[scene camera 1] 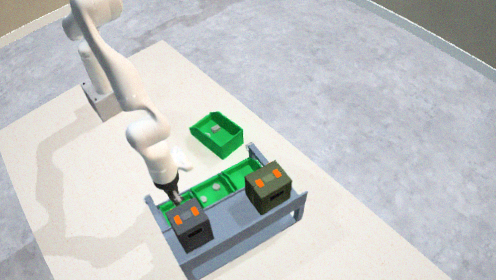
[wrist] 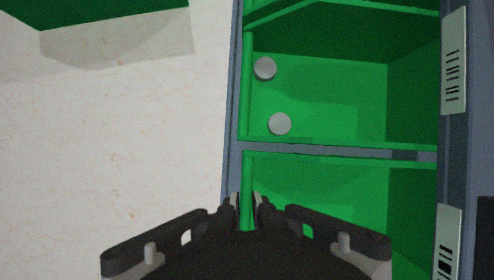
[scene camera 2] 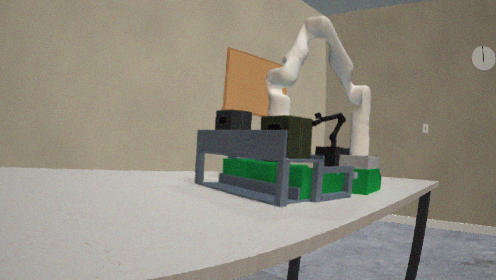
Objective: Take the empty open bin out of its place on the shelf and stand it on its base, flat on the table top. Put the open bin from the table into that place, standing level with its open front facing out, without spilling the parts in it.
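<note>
The empty green bin stands in the place at the left end of the shelf in the scene camera 1 view. My gripper points down and is shut on this bin's front lip, one finger on each side of it. The bin sits in the shelf, its far part hidden by a dark box and the gripper. The other open green bin stands upright on the table, with small grey parts inside, in the scene camera 1 view.
The neighbouring shelf bin holds two round grey parts, a narrow gap away. Another green bin is beyond it. A dark grey box and an olive box stand on the shelf top, the grey one close to my gripper.
</note>
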